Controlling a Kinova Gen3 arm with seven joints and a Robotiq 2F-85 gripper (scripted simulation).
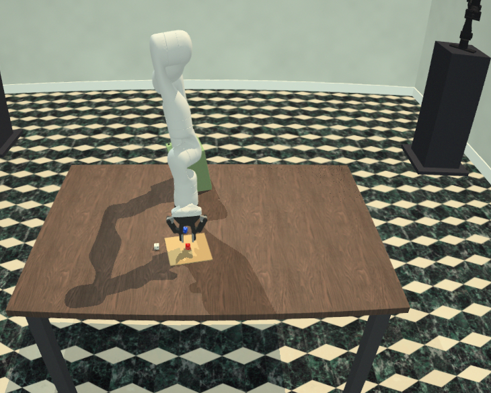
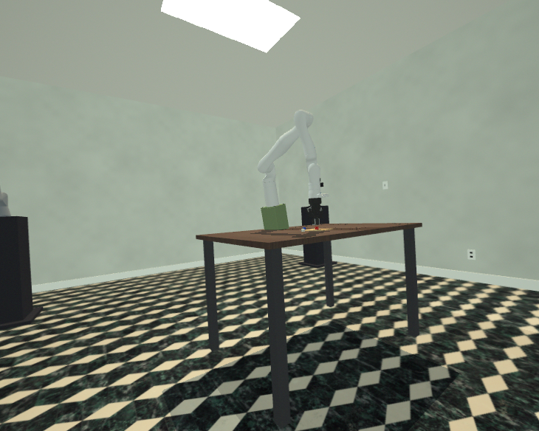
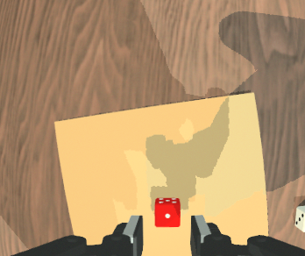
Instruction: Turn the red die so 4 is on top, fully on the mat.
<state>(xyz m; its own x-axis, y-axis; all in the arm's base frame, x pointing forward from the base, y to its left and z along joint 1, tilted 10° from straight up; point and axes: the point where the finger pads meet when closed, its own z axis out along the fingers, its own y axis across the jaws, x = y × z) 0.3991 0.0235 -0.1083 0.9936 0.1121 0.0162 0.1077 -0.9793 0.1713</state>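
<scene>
My gripper is now 40 mm above the red die and 10 mm short of it. From my hand the other things lie so: mat: 50 mm below, 10 mm ahead; white die: 110 mm to the right, 40 mm below; blue die: 90 mm behind, 40 mm below, 20 mm to the right.
</scene>
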